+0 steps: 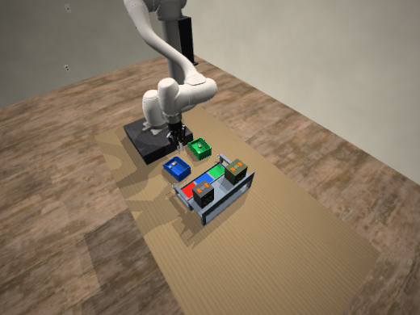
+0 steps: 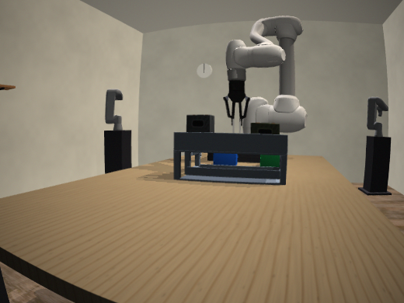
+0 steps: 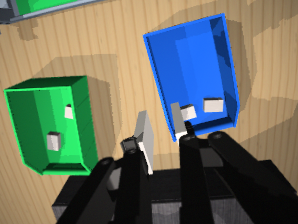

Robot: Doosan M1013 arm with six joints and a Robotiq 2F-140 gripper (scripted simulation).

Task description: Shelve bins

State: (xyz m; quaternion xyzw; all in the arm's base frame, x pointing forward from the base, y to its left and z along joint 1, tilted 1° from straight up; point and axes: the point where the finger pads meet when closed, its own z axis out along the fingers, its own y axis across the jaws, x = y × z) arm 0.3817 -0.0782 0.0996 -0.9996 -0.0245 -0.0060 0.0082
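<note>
Right now my hand is 15 cm above the blue bin and 5 cm to the left of it. The rest, counted from my hand: olive box 34 cm ahead, 13 cm to the left, 4 cm below; then black box 32 cm ahead, 10 cm to the right, 3 cm below; then green bin 18 cm to the left, 15 cm below, 3 cm behind.
</note>
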